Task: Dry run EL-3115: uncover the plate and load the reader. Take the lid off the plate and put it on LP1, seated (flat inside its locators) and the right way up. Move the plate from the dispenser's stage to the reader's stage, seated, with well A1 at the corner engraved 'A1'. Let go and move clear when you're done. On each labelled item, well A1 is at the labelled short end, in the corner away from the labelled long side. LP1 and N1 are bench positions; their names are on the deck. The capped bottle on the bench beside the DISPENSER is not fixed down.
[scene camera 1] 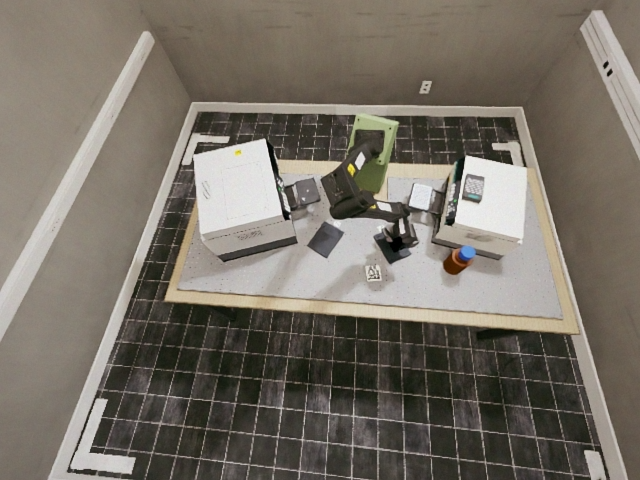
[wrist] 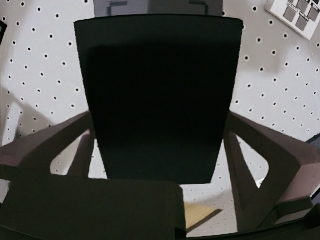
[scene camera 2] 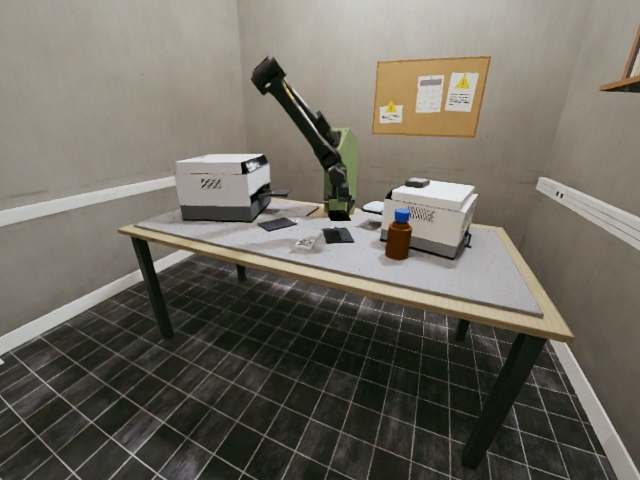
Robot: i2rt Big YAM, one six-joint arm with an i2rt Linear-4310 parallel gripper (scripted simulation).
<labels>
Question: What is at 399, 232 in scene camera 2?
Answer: A brown capped bottle.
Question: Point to a dark flat lid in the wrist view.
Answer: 159, 87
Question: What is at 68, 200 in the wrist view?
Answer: My gripper.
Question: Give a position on a dark bench nest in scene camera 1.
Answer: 326, 238
</labels>
